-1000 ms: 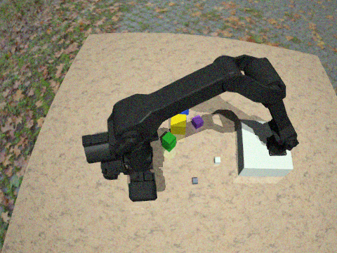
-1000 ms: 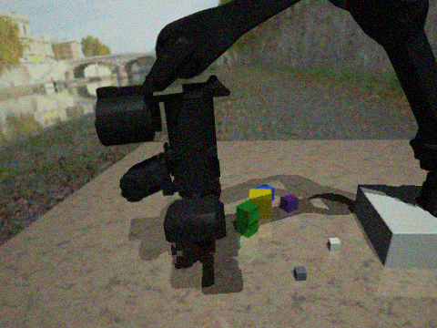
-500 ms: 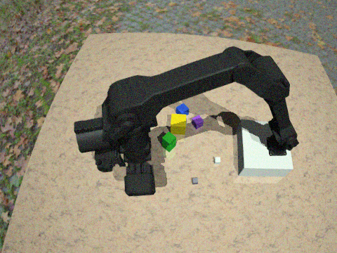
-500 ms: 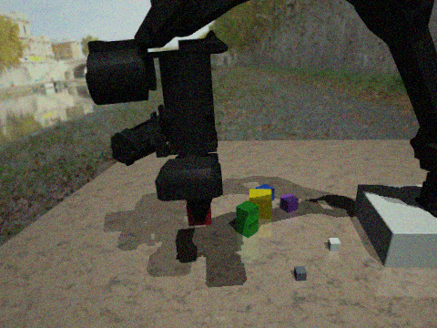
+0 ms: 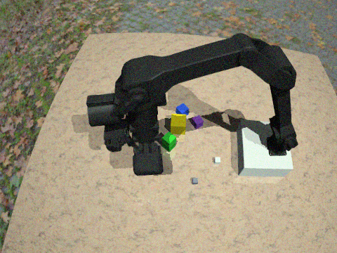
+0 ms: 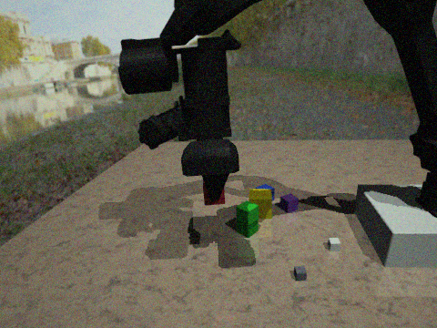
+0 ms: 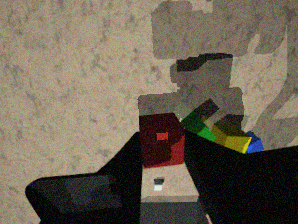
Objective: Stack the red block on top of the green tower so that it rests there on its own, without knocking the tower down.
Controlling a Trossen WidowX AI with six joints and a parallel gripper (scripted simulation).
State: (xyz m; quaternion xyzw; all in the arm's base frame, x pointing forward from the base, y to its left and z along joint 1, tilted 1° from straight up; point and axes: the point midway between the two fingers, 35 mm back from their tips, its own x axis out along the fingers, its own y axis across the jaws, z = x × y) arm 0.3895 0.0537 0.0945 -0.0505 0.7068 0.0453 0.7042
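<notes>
Right now my gripper tip is 70 mm past the yellow block, 160 mm to the left of it and 100 mm above it. The rest, counted from my gripper tip: red block 10 mm above; then small grey cube 130 mm behind, 30 mm to the left, 120 mm below; then small white cube 200 mm behind, 30 mm to the right, 120 mm below.
</notes>
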